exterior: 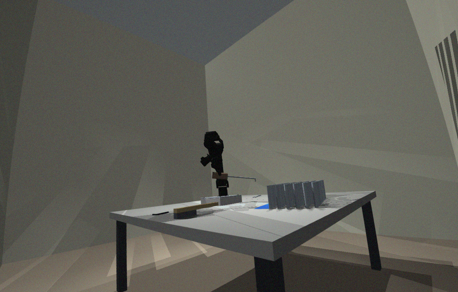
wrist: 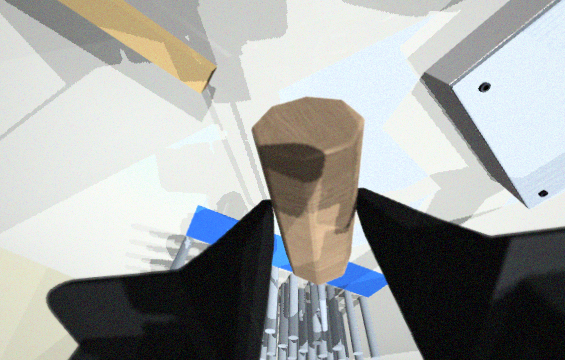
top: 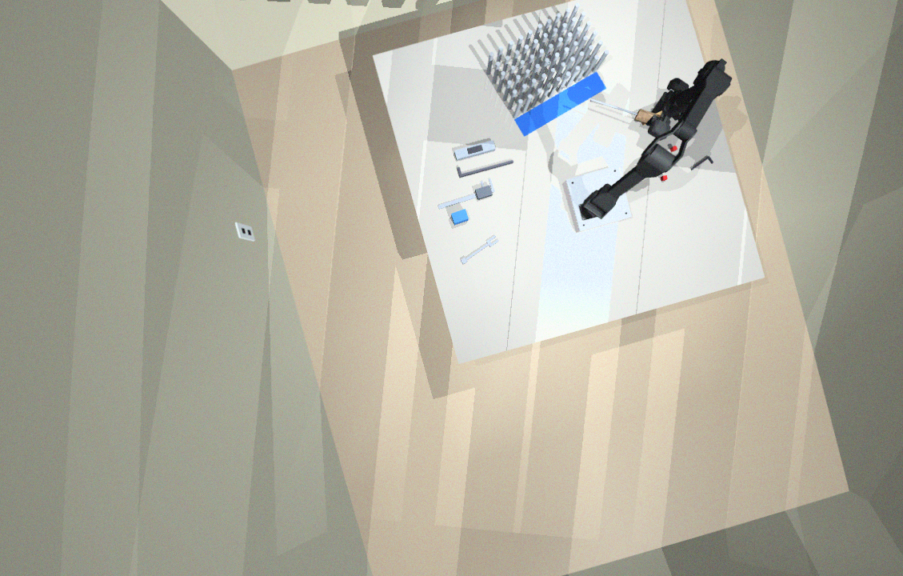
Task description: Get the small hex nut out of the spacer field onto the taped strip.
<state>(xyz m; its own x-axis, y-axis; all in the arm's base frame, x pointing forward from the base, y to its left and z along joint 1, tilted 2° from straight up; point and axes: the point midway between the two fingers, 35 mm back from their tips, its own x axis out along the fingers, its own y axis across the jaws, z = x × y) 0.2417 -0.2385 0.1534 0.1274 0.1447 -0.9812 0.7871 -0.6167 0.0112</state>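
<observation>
Right now my gripper tip is 21 cm to the right of the blue taped strip, 21 cm short of it and 18 cm above it. Round my gripper tip: wooden-handled pick: 8 cm to the left, 7 cm ahead, 2 cm below; then grey bar: 59 cm to the left, 17 cm below, 11 cm ahead; then blue block: 72 cm to the left, 16 cm below, 13 cm behind.
</observation>
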